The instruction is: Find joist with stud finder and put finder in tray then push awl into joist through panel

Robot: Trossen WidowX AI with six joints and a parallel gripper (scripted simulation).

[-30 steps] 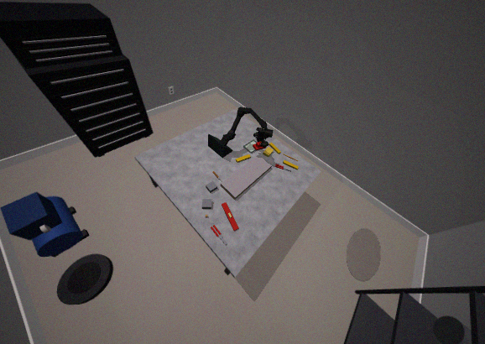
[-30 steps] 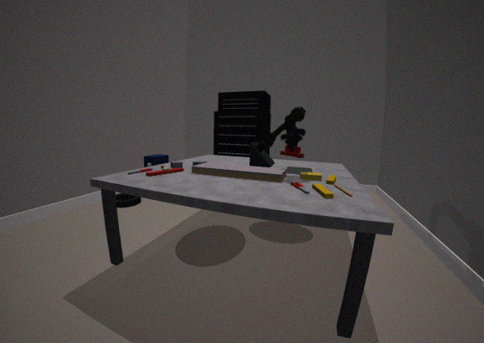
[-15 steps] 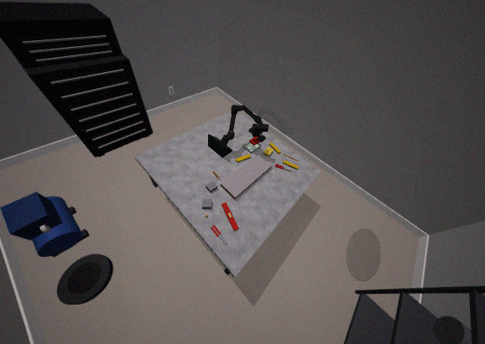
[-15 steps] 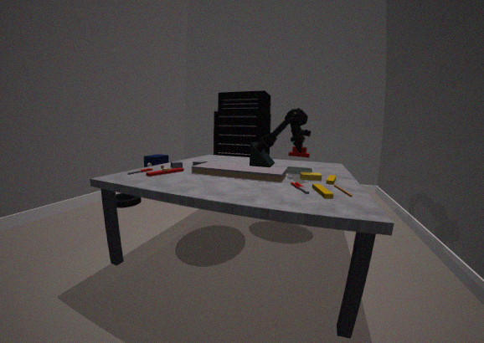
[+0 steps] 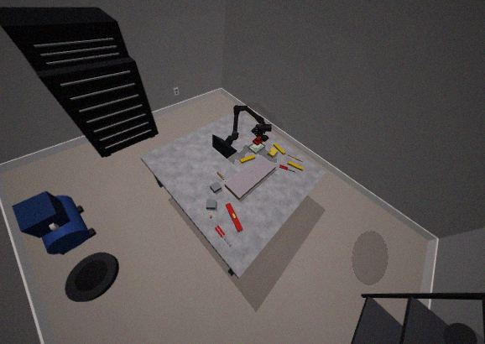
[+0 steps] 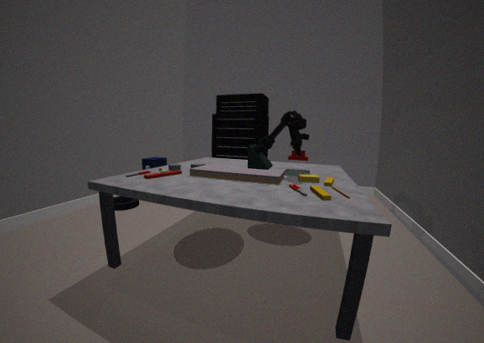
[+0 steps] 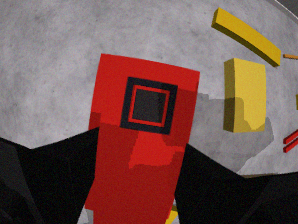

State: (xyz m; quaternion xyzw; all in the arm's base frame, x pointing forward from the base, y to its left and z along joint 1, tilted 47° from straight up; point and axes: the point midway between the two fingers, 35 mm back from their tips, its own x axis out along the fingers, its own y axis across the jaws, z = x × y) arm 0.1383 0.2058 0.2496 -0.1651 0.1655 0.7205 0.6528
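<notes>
Now: gripper tip 110 mm above the pale green tray and 10 mm to the left of it. From my gripper tip the other things lie so: thin orange stick: 360 mm ahead, 230 mm to the left, 120 mm below; awl: 550 mm to the right, 110 mm below, 80 mm ahead; stud finder: 20 mm above, 10 mm to the left.
</notes>
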